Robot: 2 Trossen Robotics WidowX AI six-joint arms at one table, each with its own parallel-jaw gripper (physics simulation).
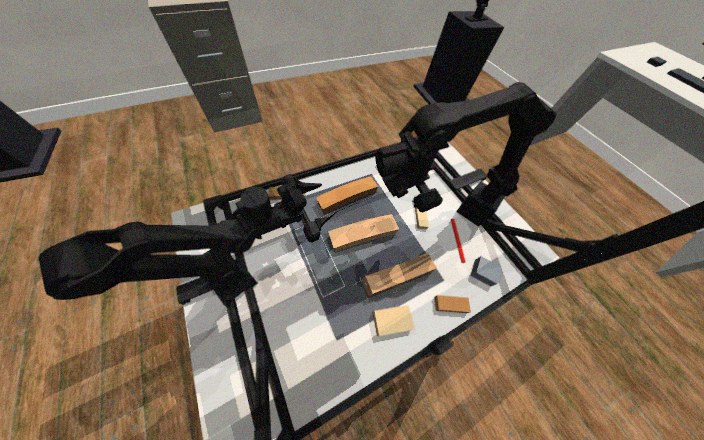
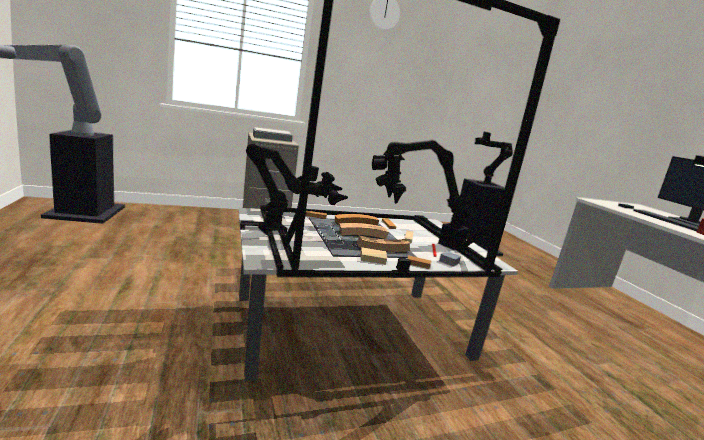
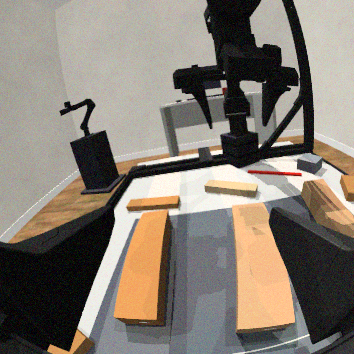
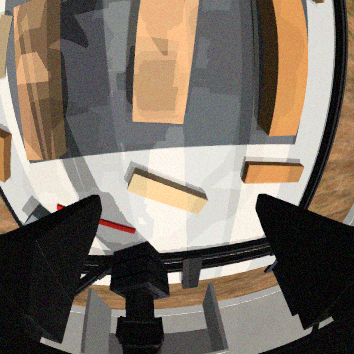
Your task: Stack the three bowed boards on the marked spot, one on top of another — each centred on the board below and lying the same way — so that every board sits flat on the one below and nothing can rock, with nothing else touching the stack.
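Places are measured from the left arm's base along level axes (x ahead, y left, z up), in centimetres.
Where they show: left gripper, fingertip midpoint: (image 1: pixel 328 198) (image 2: pixel 345 193) (image 3: pixel 194 215); right gripper, fingertip midpoint: (image 1: pixel 407 193) (image 2: pixel 392 200) (image 3: pixel 237 126) (image 4: pixel 180 202); left arm's base, origin of the base link: (image 1: pixel 230 280) (image 2: pixel 273 225); right arm's base, origin of the base link: (image 1: pixel 488 195) (image 2: pixel 455 226) (image 3: pixel 238 132) (image 4: pixel 139 294).
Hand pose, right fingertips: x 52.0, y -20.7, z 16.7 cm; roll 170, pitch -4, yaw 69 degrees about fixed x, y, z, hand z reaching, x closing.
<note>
Each offset is from my right fingertips to the top centre of the thing. "spot": to the spot under its first point. Level surfaces: height alone.
Three bowed boards lie apart, roughly parallel, on the dark mat {dz -18.8 cm} (image 1: pixel 337 317): the back board {dx -4.0, dy +19.9, dz -14.1 cm} (image 1: pixel 346 194) (image 2: pixel 356 219) (image 3: pixel 143 270) (image 4: pixel 290 65), the middle board {dx -11.5, dy +4.5, dz -13.9 cm} (image 1: pixel 363 232) (image 2: pixel 363 230) (image 3: pixel 261 270) (image 4: pixel 162 65) and the front board {dx -14.0, dy -13.5, dz -13.9 cm} (image 1: pixel 399 275) (image 2: pixel 384 244) (image 4: pixel 37 85). The back and middle boards look raised mid-length; the front one's bow is unclear. The marked outline {spot: dx -31.6, dy -2.9, dz -18.8 cm} (image 1: pixel 335 291) left of them holds no board. My left gripper (image 1: pixel 328 199) (image 2: pixel 344 193) (image 3: pixel 194 215) is open and empty, above the left ends of the back and middle boards. My right gripper (image 2: pixel 394 198) (image 4: pixel 180 202) is open and empty, high beyond their right ends.
A pale block {dx -25.5, dy -20.8, dz -15.8 cm} (image 1: pixel 394 320) and an orange block {dx -8.5, dy -31.2, dz -17.0 cm} (image 1: pixel 452 304) lie at the front. A grey block {dx +9.1, dy -33.9, dz -15.8 cm} (image 1: pixel 483 272), red stick {dx +13.4, dy -20.8, dz -18.8 cm} (image 1: pixel 457 241) and pale bar {dx +12.5, dy -4.1, dz -17.4 cm} (image 1: pixel 422 217) (image 4: pixel 166 192) lie right of the mat. Small orange bars {dx +17.2, dy +16.6, dz -17.8 cm} (image 2: pixel 388 223) {dx -20.0, dy +36.4, dz -16.7 cm} (image 2: pixel 316 214) lie behind. Black frame posts flank the table.
</note>
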